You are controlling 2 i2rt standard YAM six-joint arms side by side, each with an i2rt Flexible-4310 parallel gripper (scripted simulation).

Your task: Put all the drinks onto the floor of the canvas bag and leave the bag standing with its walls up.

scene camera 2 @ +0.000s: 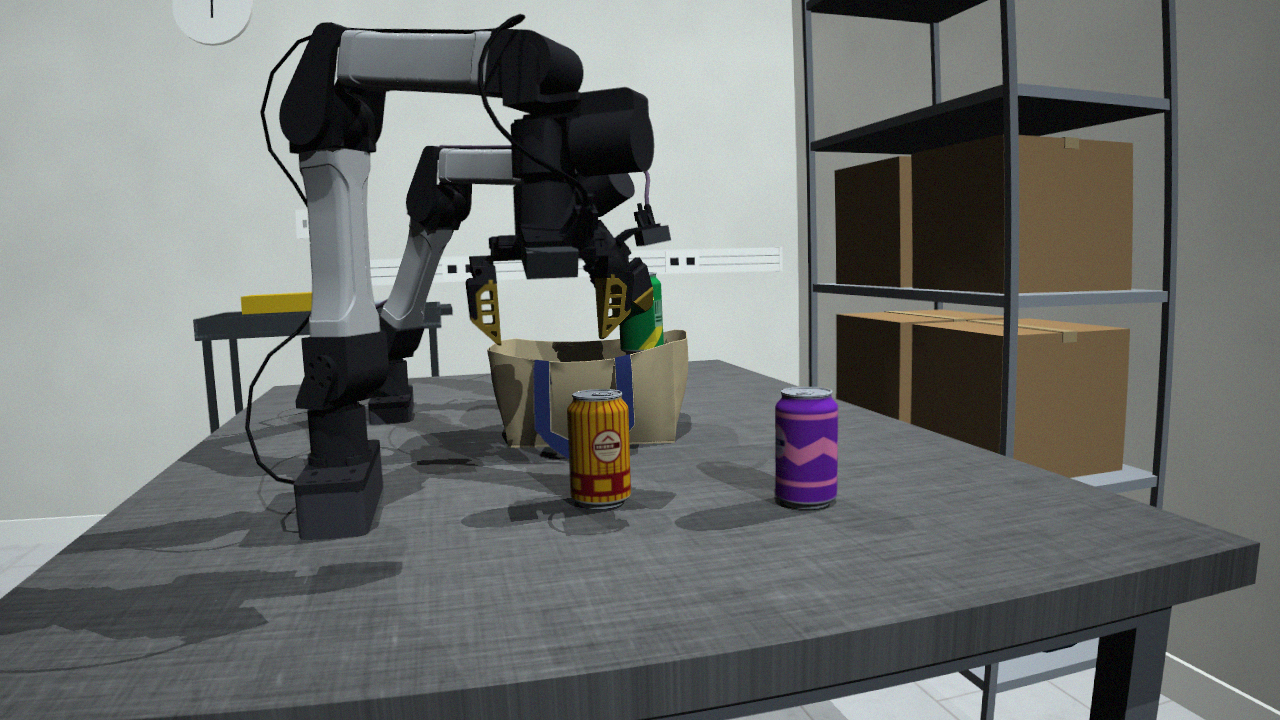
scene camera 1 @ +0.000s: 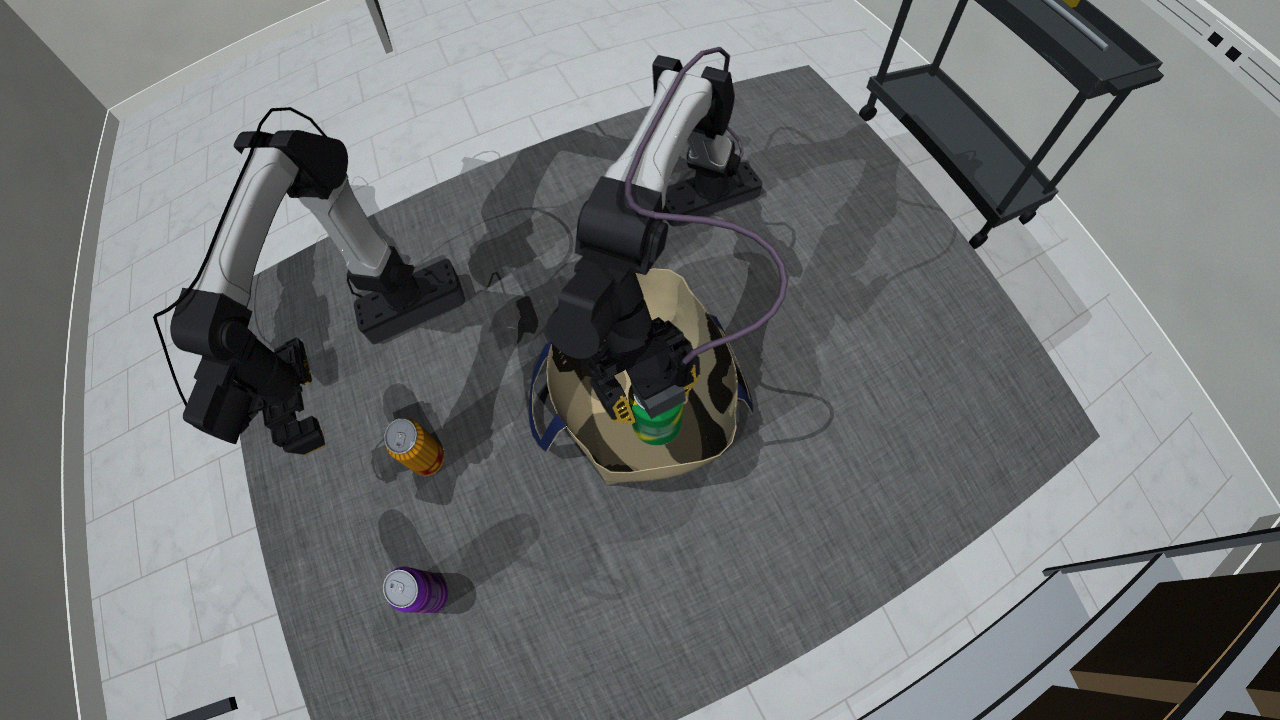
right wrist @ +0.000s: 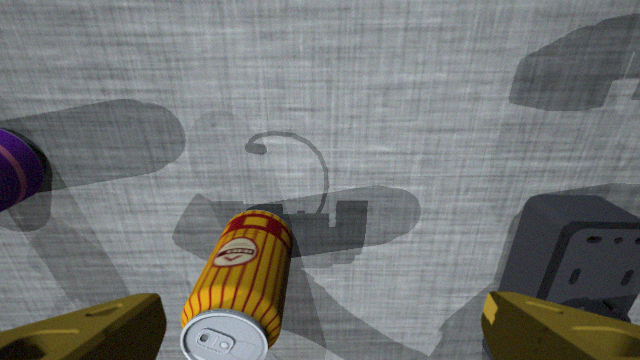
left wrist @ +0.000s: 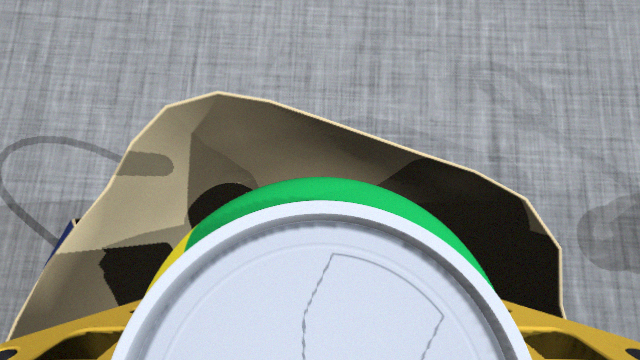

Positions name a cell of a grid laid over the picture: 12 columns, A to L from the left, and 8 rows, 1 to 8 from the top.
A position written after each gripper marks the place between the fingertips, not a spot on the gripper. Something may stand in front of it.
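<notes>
Left gripper (scene camera 1: G5) visible; scene camera 2 shows the gripper (scene camera 2: G4) and the left wrist view also shows the gripper (left wrist: G7). Right gripper (scene camera 2: F4) visible; the same gripper (scene camera 1: C5) is in sight from scene camera 1, as is the gripper (right wrist: G7) from the right wrist. Canvas bag (scene camera 2: F5) visible; also the bag (scene camera 1: G4) and, from the left wrist, the bag (left wrist: D4).
</notes>
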